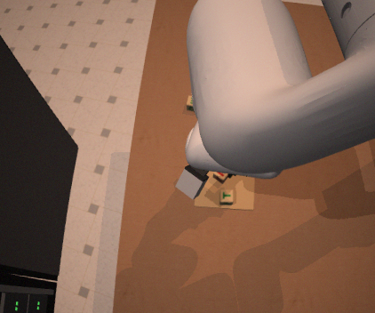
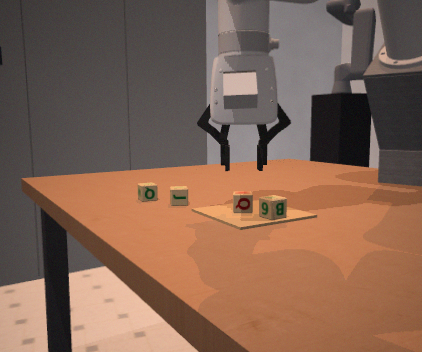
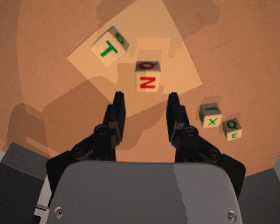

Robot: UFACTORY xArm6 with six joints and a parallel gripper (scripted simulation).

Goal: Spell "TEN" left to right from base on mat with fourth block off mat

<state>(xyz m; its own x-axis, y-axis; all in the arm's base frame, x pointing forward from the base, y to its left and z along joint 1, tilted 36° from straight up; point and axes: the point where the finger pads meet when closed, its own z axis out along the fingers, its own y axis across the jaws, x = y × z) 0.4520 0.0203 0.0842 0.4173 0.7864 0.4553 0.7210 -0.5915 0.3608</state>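
My gripper is now 90 mm above the tan mat, 10 mm to the right of it and 10 mm past it. Also, from my hand: X block (120 mm to the right, 70 mm below, 60 mm ahead); then E block (190 mm to the right, 90 mm ahead, 70 mm below); then T block (70 mm below, 60 mm to the left, 20 mm behind).
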